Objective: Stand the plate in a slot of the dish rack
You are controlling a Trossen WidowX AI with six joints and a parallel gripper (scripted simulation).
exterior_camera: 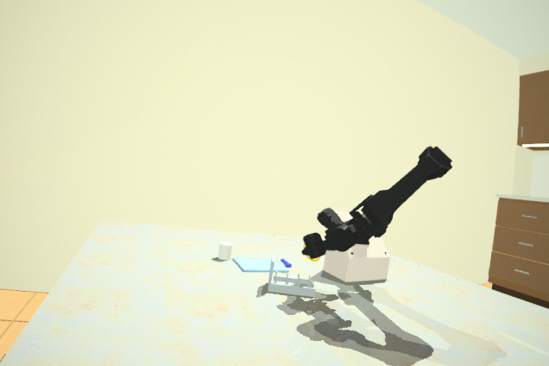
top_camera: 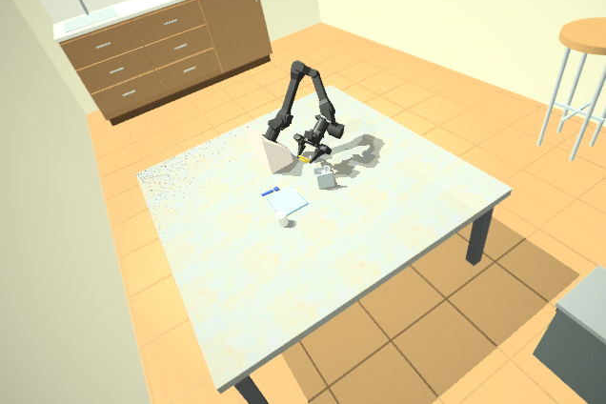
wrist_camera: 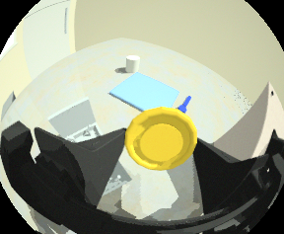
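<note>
The grey dish rack lies 70 mm ahead of my gripper tip, 50 mm to the left of it and 70 mm below it. The rest, counted from my gripper tip: light blue mat 80 mm ahead, 160 mm to the right, 90 mm below; then blue utensil 20 mm behind, 180 mm to the right, 90 mm below; then plate 10 mm to the left.
</note>
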